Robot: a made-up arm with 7 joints. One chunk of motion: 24 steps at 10 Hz.
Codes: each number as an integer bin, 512 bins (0 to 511) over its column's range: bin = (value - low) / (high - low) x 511, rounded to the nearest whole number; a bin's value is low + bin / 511 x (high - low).
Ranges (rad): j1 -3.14..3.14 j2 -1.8..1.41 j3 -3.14..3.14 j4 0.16..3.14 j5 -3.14..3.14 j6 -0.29..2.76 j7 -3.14..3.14
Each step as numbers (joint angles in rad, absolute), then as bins.
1 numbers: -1.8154 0.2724 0.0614 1.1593 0.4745 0.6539 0.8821
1 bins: 108 330 260 171 294 158 327
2 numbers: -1.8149 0.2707 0.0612 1.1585 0.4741 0.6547 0.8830
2 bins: 108 330 260 171 294 158 327
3 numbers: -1.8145 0.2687 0.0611 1.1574 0.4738 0.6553 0.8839
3 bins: 108 329 260 171 294 158 327
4 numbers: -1.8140 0.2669 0.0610 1.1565 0.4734 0.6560 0.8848
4 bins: 108 329 260 171 294 158 327
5 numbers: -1.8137 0.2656 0.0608 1.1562 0.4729 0.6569 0.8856
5 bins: 108 329 260 171 294 159 328
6 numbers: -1.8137 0.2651 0.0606 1.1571 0.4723 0.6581 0.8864
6 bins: 108 329 260 171 294 159 328
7 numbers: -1.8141 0.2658 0.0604 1.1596 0.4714 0.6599 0.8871
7 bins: 108 329 260 171 294 159 328
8 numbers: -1.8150 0.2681 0.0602 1.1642 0.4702 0.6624 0.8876
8 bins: 108 329 260 172 294 160 328
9 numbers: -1.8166 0.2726 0.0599 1.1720 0.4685 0.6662 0.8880
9 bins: 108 330 260 174 294 160 328
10 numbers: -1.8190 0.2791 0.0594 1.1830 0.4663 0.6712 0.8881
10 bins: 107 331 260 175 293 161 328
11 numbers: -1.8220 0.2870 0.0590 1.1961 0.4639 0.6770 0.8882
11 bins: 107 332 260 178 293 162 328
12 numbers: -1.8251 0.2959 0.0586 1.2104 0.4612 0.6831 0.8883
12 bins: 107 334 260 180 293 163 328
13 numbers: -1.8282 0.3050 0.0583 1.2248 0.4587 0.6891 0.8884
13 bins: 107 335 260 183 293 164 328
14 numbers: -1.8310 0.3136 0.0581 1.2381 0.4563 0.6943 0.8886
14 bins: 107 336 260 185 293 165 328
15 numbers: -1.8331 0.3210 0.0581 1.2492 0.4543 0.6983 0.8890
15 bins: 106 338 260 187 292 166 328
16 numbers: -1.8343 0.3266 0.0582 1.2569 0.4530 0.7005 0.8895
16 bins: 106 339 260 188 292 166 328
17 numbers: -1.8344 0.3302 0.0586 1.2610 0.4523 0.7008 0.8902
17 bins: 106 339 260 189 292 166 328
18 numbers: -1.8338 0.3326 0.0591 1.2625 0.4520 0.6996 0.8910
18 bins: 106 339 260 189 292 166 328
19 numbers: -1.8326 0.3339 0.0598 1.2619 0.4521 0.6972 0.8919
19 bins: 106 340 260 189 292 165 328
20 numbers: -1.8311 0.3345 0.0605 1.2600 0.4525 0.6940 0.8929
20 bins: 107 340 260 189 292 165 328
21 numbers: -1.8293 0.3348 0.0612 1.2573 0.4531 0.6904 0.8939
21 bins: 107 340 260 188 292 164 328
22 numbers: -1.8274 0.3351 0.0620 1.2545 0.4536 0.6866 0.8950
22 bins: 107 340 261 188 292 164 328
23 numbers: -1.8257 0.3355 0.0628 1.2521 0.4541 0.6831 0.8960
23 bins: 107 340 261 187 292 163 328
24 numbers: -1.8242 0.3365 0.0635 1.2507 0.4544 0.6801 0.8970
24 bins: 107 340 261 187 292 163 328
